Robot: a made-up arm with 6 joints.
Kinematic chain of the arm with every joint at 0, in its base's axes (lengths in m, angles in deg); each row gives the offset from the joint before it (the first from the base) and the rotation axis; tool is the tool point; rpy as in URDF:
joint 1: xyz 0 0.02 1.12 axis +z
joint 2: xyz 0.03 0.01 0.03 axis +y
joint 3: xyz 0.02 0.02 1 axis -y
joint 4: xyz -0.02 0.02 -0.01 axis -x
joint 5: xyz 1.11 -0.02 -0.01 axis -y
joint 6: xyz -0.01 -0.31 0 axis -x
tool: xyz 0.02 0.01 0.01 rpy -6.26 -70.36 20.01
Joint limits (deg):
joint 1: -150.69..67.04
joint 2: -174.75..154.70
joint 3: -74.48..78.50
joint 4: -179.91..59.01
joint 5: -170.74..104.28
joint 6: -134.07..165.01
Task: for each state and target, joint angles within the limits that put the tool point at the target. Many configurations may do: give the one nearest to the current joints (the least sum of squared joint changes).
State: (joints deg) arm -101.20 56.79 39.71 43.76 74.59 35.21
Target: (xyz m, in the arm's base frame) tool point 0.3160 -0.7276 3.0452
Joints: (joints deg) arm -58.66 5.03 45.30 57.63 75.43 34.08
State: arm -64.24 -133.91 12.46 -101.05 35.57 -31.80
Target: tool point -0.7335 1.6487 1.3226
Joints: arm -62.11 -119.77 42.21 -102.46 34.43 -31.58
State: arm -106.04 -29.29 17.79 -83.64 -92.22 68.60
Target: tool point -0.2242 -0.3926 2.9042
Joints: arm -117.34 -21.29 41.37 -75.60 -91.88 67.96
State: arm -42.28 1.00 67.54 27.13 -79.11 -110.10
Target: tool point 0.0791 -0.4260 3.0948
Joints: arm -41.87 -12.83 43.88 19.62 -79.98 -111.03
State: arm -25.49 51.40 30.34 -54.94 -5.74 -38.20
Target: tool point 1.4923 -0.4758 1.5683
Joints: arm -13.74 28.39 19.57 -57.88 -5.37 -38.11
